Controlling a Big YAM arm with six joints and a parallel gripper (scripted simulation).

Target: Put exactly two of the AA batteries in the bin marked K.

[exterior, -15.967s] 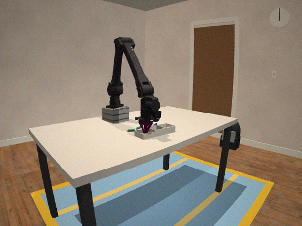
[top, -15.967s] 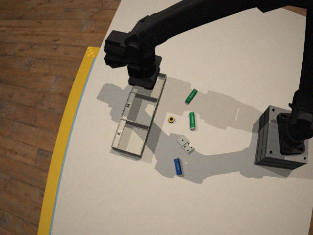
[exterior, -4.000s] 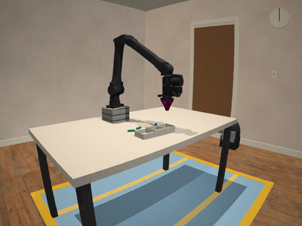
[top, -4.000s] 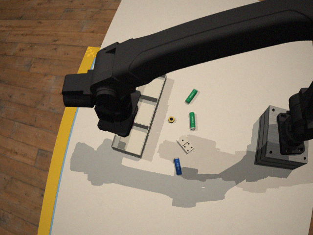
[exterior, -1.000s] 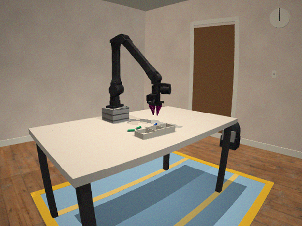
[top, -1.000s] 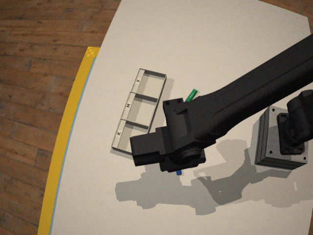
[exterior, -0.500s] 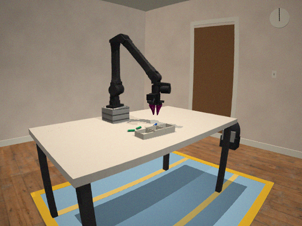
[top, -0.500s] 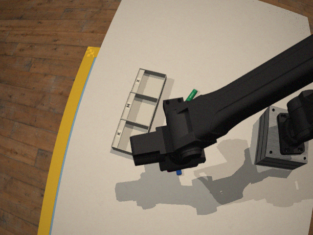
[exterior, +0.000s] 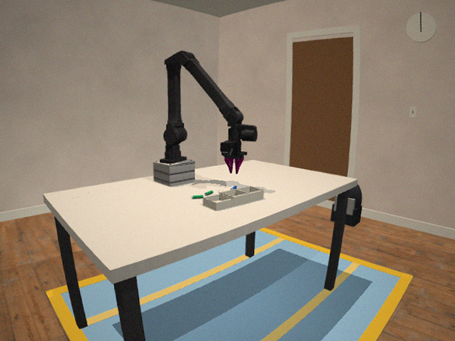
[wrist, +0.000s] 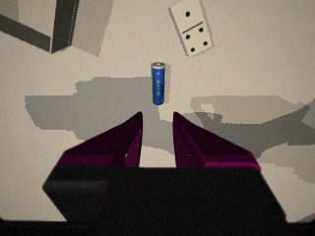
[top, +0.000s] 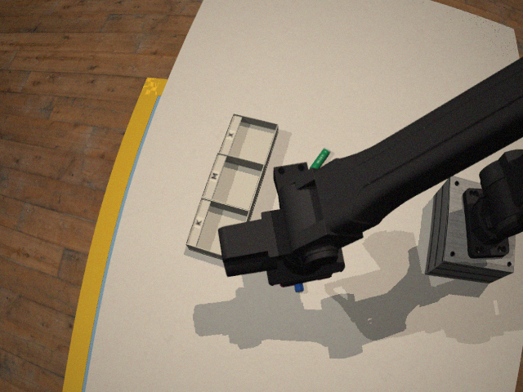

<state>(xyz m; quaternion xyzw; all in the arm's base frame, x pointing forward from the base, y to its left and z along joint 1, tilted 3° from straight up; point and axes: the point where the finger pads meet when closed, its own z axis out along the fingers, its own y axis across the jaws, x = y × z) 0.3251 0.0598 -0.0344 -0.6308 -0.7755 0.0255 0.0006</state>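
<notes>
My hand is 8 cm above the blue AA battery. The rest, counted from my hand: brass hex nut: 2 cm ahead, 13 cm to the right, 8 cm below; white domino: 2 cm behind, 6 cm to the right, 8 cm below; bin: 11 cm ahead, 15 cm to the right, 7 cm below.
</notes>
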